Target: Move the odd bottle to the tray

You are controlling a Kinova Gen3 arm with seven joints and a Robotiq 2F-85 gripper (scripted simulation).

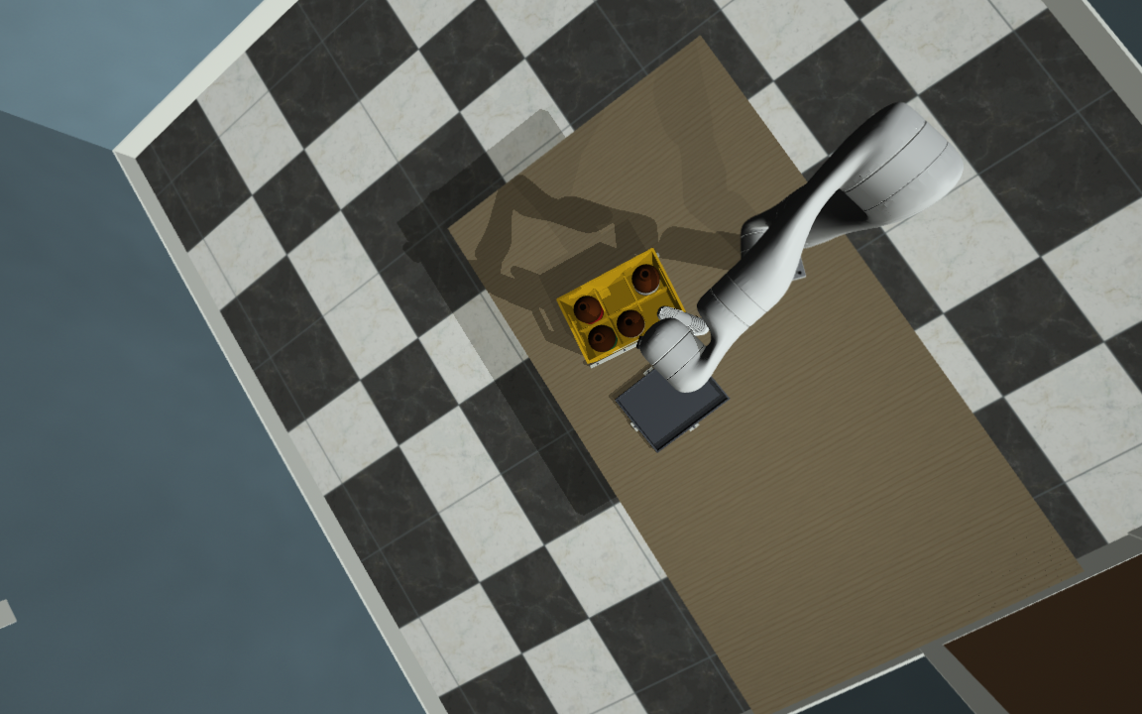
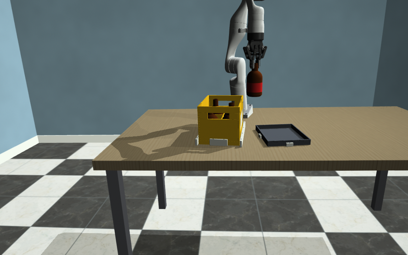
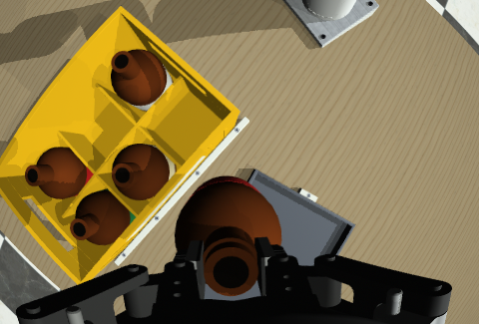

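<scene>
The brown bottle is 70 mm below my hand. Also, from my hand: yellow crate 10 mm ahead, 160 mm to the right, 250 mm below; then dark tray 80 mm ahead, 110 mm to the left, 320 mm below.
</scene>
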